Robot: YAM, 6 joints.
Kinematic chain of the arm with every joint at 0, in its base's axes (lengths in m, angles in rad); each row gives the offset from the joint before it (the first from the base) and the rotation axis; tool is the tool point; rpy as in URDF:
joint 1: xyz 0 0 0.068 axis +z
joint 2: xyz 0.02 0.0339 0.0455 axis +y
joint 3: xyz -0.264 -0.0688 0 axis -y
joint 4: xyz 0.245 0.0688 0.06 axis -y
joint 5: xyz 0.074 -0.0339 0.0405 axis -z
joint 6: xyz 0.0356 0 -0.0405 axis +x
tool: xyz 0 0 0 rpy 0 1.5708 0
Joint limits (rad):
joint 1: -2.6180..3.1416
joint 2: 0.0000..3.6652
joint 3: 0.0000..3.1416
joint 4: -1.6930..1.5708
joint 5: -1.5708..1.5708
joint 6: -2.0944..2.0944
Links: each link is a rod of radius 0.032 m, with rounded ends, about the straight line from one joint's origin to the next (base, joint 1, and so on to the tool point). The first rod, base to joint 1, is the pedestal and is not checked.
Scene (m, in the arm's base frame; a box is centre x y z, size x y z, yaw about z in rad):
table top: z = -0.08
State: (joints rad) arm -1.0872 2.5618 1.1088 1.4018 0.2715 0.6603
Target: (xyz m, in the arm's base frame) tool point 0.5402 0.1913 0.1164
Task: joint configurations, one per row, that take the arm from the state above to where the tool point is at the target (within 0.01 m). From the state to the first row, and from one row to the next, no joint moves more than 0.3 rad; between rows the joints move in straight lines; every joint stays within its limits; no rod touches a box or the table.
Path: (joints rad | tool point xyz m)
1: -0.7999 2.5906 1.2619 1.3477 0.2467 0.6603 | 0.3215 -0.3435 0.0303
2: -0.5125 2.6195 1.4149 1.2936 0.2219 0.6603 | 0.4327 -0.2524 0.0475
3: -0.2252 2.6483 1.5680 1.2395 0.1971 0.6603 | 0.5135 -0.1248 0.0679
4: 0.0621 2.6772 1.7210 1.1855 0.1724 0.6603 | 0.5519 0.0282 0.0910
5: 0.3495 2.7060 1.8741 1.1314 0.1476 0.6603 | 0.5402 0.1913 0.1164

